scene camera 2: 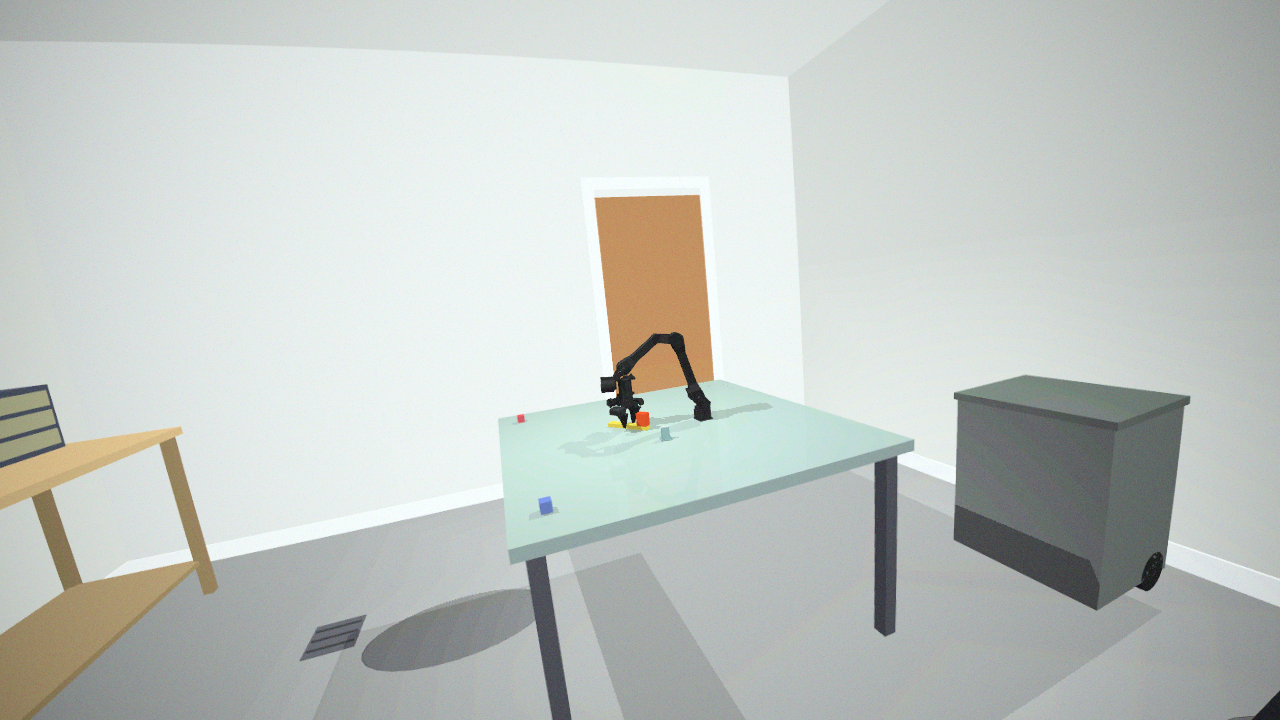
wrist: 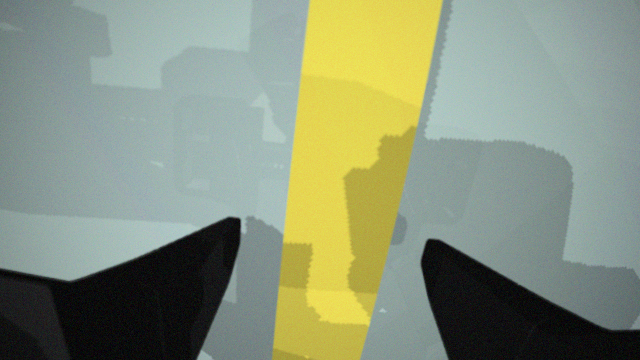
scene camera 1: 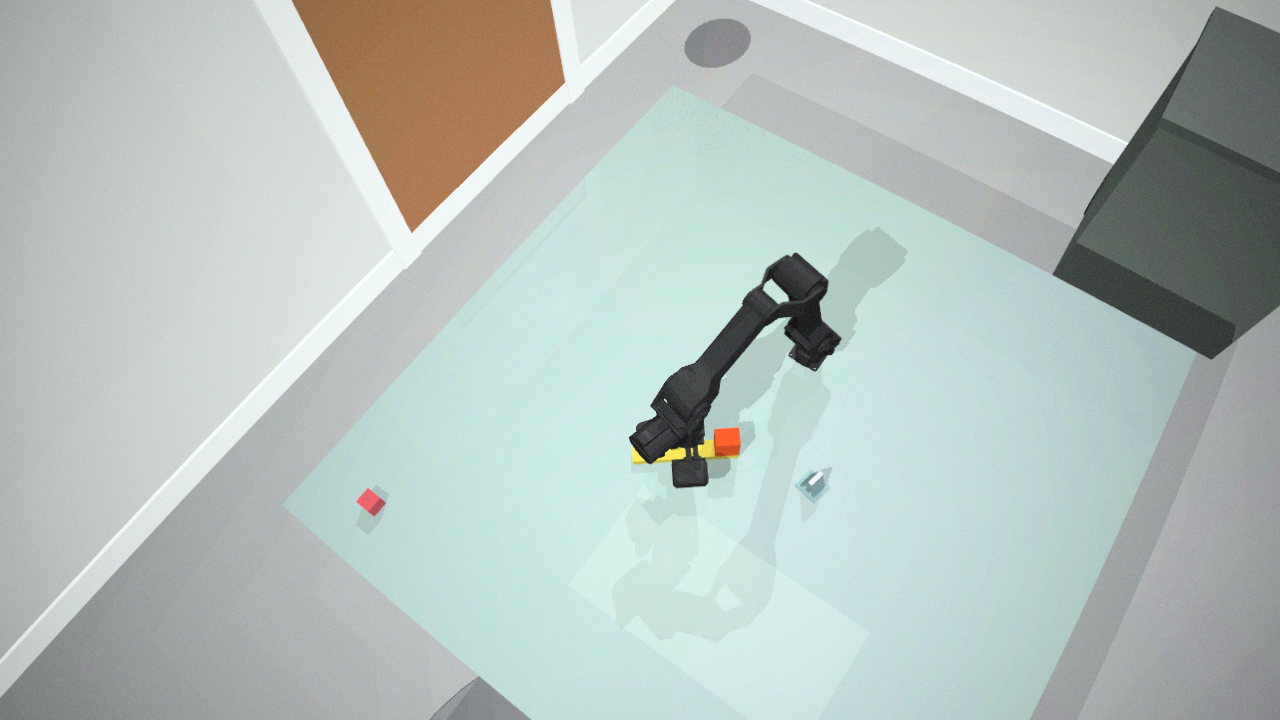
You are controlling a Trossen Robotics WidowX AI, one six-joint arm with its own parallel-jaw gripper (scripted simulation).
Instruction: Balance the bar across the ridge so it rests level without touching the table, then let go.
Path:
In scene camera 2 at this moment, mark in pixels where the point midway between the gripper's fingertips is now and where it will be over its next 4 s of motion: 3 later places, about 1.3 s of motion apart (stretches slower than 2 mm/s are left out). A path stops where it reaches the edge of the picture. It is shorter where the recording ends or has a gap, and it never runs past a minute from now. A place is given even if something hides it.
My gripper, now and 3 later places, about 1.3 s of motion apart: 629,425; 627,411; 636,408; 661,411

